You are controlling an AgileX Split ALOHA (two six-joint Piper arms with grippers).
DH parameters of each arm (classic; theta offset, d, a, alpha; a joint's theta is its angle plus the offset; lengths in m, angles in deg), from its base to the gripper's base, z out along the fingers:
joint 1: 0 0.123 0 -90
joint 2: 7.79 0 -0.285 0
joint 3: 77.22 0 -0.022 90
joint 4: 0 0.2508 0 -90
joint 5: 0 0 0.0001 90
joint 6: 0 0.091 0 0
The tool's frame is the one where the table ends.
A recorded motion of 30 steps. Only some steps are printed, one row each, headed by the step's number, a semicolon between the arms.
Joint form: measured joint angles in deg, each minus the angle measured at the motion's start. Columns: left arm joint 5, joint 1, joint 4, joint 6, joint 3, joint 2; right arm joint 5, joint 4, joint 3, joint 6, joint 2, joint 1.
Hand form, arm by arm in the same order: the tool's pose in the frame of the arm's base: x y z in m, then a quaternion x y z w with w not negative. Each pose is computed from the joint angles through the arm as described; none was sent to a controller.
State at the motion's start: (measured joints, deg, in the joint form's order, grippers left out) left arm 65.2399 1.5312 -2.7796 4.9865 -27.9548 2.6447; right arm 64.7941 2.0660 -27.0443 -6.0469 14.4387 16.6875
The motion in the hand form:
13: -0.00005 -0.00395 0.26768 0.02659 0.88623 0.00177 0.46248; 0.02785 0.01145 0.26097 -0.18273 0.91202 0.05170 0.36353
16: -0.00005 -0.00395 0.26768 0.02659 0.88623 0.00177 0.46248; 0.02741 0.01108 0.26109 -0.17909 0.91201 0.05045 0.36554
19: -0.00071 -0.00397 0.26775 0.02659 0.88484 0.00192 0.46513; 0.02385 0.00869 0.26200 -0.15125 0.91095 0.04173 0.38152
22: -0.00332 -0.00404 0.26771 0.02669 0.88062 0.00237 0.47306; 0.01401 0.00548 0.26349 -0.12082 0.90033 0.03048 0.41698
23: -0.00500 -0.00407 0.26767 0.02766 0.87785 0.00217 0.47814; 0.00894 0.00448 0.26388 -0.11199 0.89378 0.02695 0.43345
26: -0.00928 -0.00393 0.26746 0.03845 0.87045 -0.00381 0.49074; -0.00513 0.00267 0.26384 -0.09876 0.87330 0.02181 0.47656
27: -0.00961 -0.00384 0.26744 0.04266 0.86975 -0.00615 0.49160; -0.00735 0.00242 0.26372 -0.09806 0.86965 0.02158 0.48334
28: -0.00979 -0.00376 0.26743 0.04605 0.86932 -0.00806 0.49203; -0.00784 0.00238 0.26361 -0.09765 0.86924 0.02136 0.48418
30: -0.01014 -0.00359 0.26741 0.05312 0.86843 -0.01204 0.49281; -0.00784 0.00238 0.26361 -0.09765 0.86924 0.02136 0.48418
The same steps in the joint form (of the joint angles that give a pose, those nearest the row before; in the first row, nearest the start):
13: -0.06 0.00 0.04 -0.16 0.09 0.00; -0.06 0.00 0.00 -0.07 -0.18 0.00
16: -0.06 0.00 0.04 -0.16 0.09 0.00; -0.05 0.00 0.00 -0.07 -0.41 -0.45
19: -0.12 0.00 0.04 -0.16 0.09 -0.28; -0.10 0.14 0.00 -0.06 -2.18 -3.83
22: -0.12 0.00 0.04 -0.16 0.09 -1.32; -0.11 0.14 0.00 -0.07 -6.48 -7.49
23: -0.12 -0.12 0.04 -0.16 0.09 -1.98; -0.05 0.14 0.00 -0.07 -8.58 -8.54
26: -0.12 -1.60 0.04 -0.25 0.09 -3.63; 0.16 0.19 0.00 -0.07 -14.30 -10.05
27: -0.12 -2.16 0.04 -0.24 0.09 -3.75; 0.18 0.19 0.00 -0.07 -15.21 -10.11
28: -0.12 -2.60 0.04 -0.25 0.09 -3.81; 0.24 0.19 0.00 -0.07 -15.38 -10.17
30: -0.12 -3.54 0.04 -0.25 0.09 -3.92; 0.24 0.19 0.00 -0.07 -15.38 -10.17

